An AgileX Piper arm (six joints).
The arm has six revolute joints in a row. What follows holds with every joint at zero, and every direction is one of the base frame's. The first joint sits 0.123 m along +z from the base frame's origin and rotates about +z. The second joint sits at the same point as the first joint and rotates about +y. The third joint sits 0.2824 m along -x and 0.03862 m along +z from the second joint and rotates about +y. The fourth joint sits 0.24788 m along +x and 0.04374 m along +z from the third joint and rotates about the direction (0.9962, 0, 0.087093). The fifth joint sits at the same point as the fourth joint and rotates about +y. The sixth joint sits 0.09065 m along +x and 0.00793 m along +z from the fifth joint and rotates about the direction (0.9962, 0, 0.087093). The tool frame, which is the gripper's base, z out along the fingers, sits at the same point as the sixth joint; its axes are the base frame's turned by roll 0, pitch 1.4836 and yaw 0 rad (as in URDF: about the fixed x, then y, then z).
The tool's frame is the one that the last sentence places.
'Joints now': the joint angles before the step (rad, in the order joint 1, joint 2, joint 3, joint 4, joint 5, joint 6). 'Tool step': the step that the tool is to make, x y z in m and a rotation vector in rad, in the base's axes. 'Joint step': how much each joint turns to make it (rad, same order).
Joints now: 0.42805, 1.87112, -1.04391, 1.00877, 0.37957, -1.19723
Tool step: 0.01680, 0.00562, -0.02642, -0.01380, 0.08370, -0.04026
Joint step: -0.00445, 0.11381, -0.07433, -0.06066, 0.01476, 0.10934
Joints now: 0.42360, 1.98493, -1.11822, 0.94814, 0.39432, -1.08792
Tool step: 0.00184, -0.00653, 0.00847, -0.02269, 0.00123, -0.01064
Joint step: -0.01383, -0.02241, -0.00927, -0.11080, 0.01724, 0.10213
